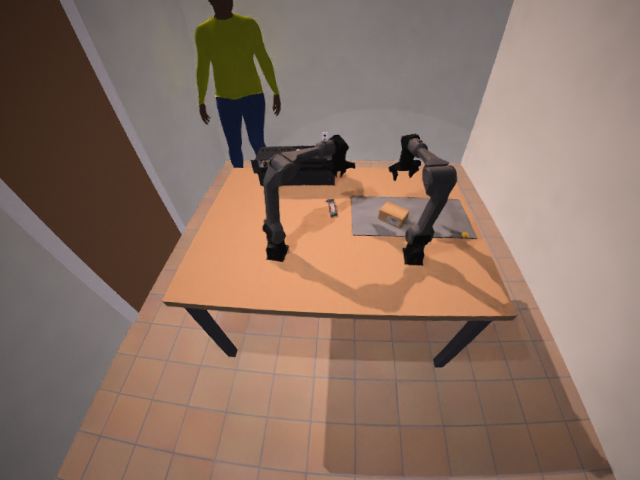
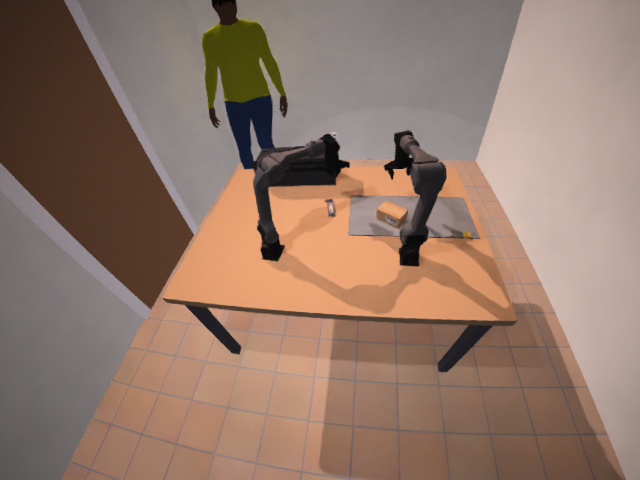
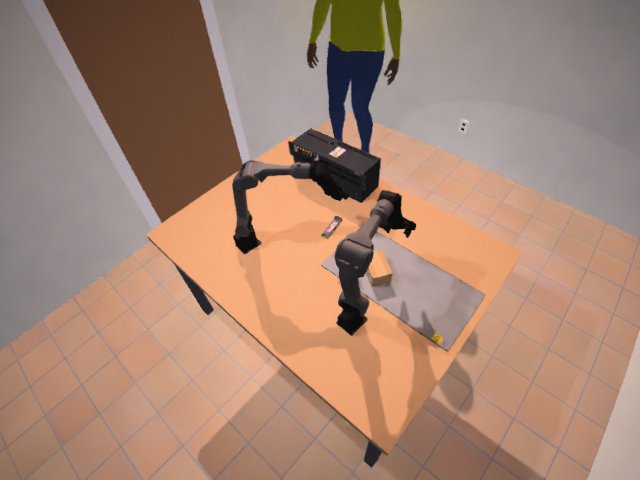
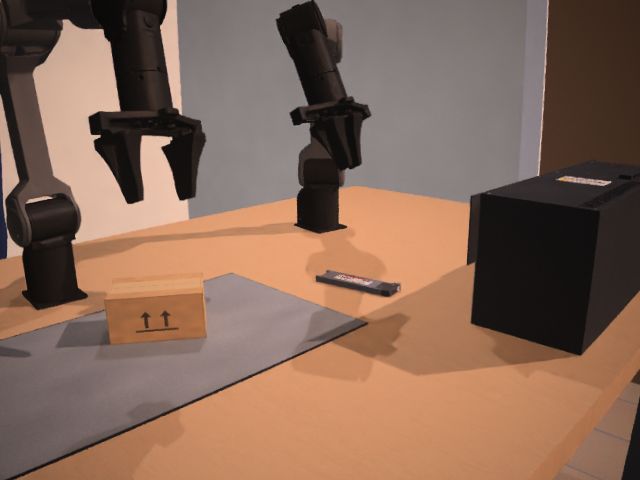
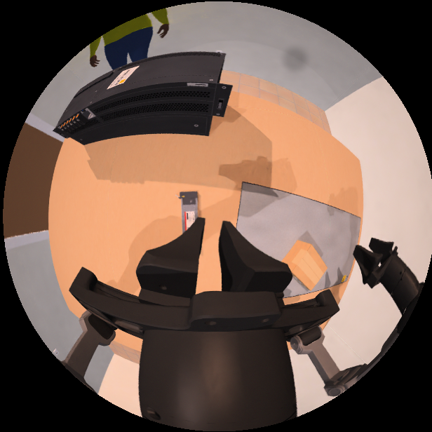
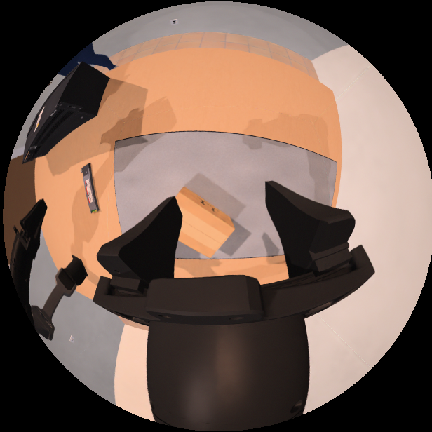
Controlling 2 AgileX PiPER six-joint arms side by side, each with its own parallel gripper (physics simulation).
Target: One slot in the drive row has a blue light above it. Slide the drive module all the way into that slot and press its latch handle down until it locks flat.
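The drive module (image 1: pixel 331 208) (image 2: pixel 330 208) (image 3: pixel 331 227) (image 4: pixel 356 282) (image 5: pixel 189 210) (image 6: pixel 90 189) lies flat on the table, label up, its latch end toward the black chassis (image 1: pixel 310 178) (image 3: pixel 364 159) (image 4: pixel 532 248) (image 5: pixel 160 122). The drive row (image 3: pixel 306 149) (image 5: pixel 70 122) with orange marks is at the chassis's left end; no blue light can be made out. My left gripper (image 1: pixel 347 171) (image 4: pixel 349 166) (image 5: pixel 211 229) is empty, its fingers a narrow gap apart, above the table and clear of the module. My right gripper (image 1: pixel 403 176) (image 4: pixel 160 199) (image 6: pixel 220 198) is wide open and empty, above the mat area.
A cardboard box (image 1: pixel 393 214) (image 4: pixel 156 315) (image 6: pixel 205 225) sits on the grey mat (image 1: pixel 367 222) (image 4: pixel 248 330) (image 6: pixel 145 165). A small yellow item (image 1: pixel 465 235) (image 3: pixel 437 338) is at the mat's corner. A person (image 1: pixel 235 56) stands behind the table.
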